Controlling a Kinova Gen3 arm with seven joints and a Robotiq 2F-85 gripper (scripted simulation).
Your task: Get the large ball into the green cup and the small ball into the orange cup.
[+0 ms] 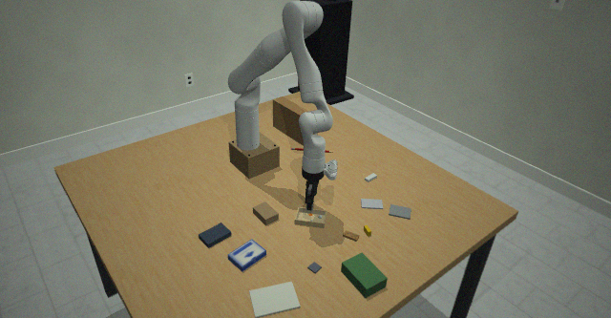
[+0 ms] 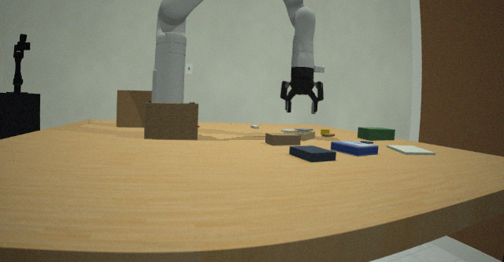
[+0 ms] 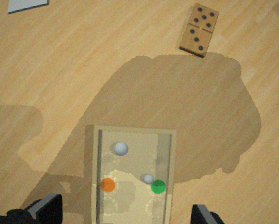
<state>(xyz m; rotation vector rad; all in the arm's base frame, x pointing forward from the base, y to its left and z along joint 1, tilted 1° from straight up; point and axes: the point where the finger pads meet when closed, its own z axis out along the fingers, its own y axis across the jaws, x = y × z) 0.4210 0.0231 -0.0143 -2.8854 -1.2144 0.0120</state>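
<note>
Right now my hand is 8 cm above the covered wooden puzzle. Also, from my hand: brown block: 10 cm behind, 13 cm to the right, 8 cm below; then pale grey tile: 5 cm ahead, 24 cm to the left, 9 cm below; then yellow block: 16 cm ahead, 13 cm to the left, 8 cm below.
</note>
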